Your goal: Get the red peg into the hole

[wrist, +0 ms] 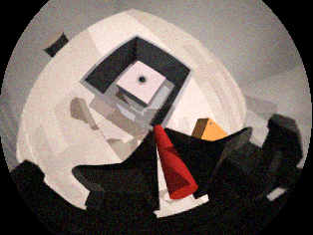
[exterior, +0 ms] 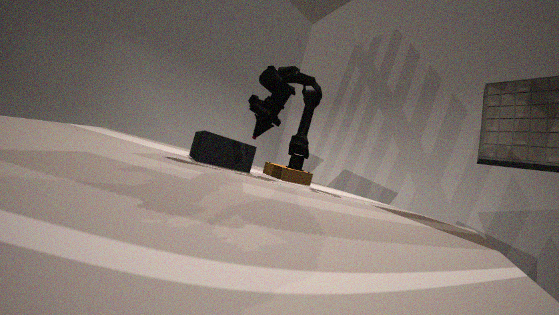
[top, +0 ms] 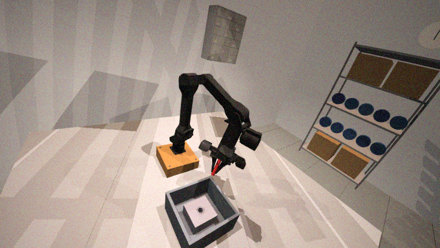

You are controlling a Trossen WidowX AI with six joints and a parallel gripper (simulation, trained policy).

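The plate is 7 cm ahead of my gripper tip, 10 cm to the right of it and 9 cm below it. Also, from my gripper tip: red peg (1 cm to the left, 3 cm above); dark grey box (7 cm ahead, 10 cm to the right, 11 cm below).
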